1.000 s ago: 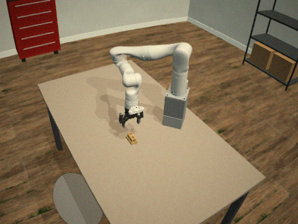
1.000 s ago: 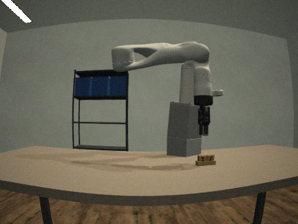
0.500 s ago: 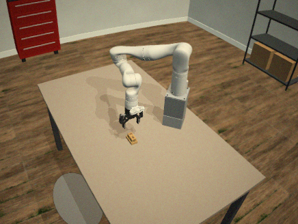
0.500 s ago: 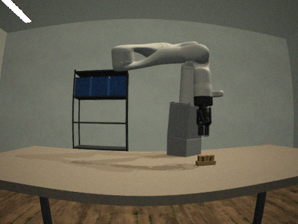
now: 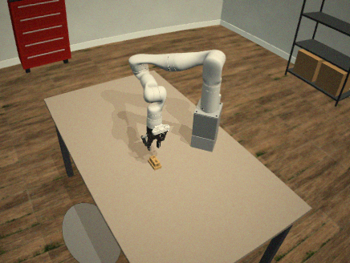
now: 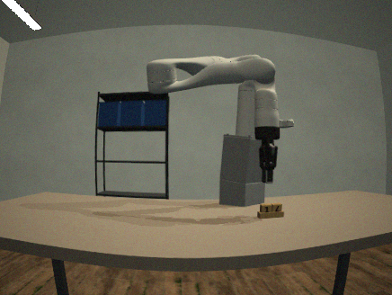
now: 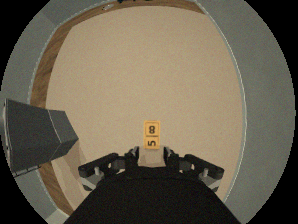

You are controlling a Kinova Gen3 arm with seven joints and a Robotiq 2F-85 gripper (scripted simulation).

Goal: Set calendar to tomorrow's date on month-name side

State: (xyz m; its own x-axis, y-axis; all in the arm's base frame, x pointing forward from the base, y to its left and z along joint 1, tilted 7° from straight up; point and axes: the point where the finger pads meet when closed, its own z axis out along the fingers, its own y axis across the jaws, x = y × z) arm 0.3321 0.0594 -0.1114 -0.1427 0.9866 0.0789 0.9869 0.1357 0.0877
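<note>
Now: hand 110 mm above the wooden calendar tray and 20 mm to the right of it.
</note>
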